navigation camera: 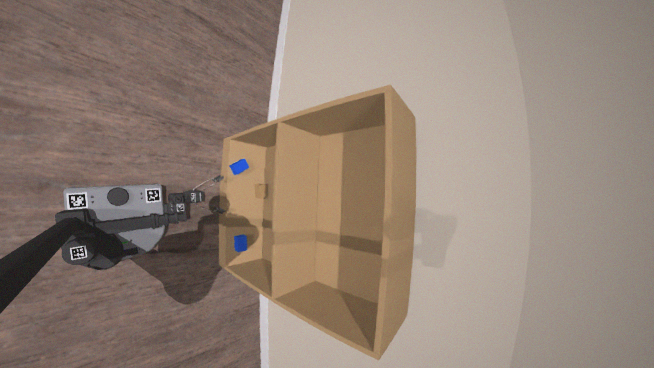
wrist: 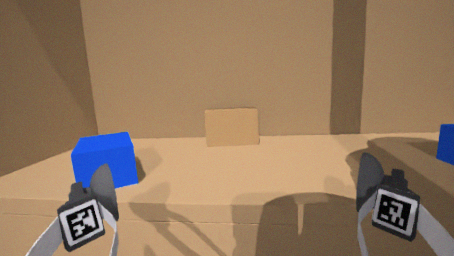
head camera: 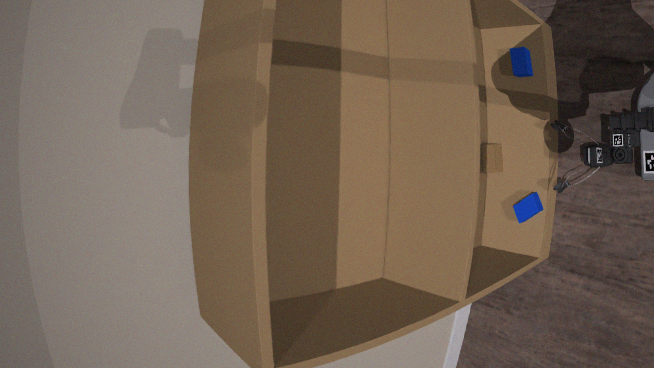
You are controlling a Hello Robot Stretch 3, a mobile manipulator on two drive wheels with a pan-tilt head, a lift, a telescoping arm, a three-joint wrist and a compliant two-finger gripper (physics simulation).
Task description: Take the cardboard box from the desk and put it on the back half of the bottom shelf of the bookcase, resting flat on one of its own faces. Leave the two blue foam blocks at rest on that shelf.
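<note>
The cardboard box rests flat on the bottom shelf, near the back panel and between the blue blocks. One blue foam block sits turned at an angle on that shelf, behind the left finger in the wrist view. The other blue foam block sits on the far side of the box, cut off at the wrist view's right edge. My gripper is open and empty at the shelf's front edge, apart from the box.
The bookcase stands against the wall. Its side panels and front edge bound the bottom shelf. The robot's base is on the wood floor in front. The desk does not show in these views.
</note>
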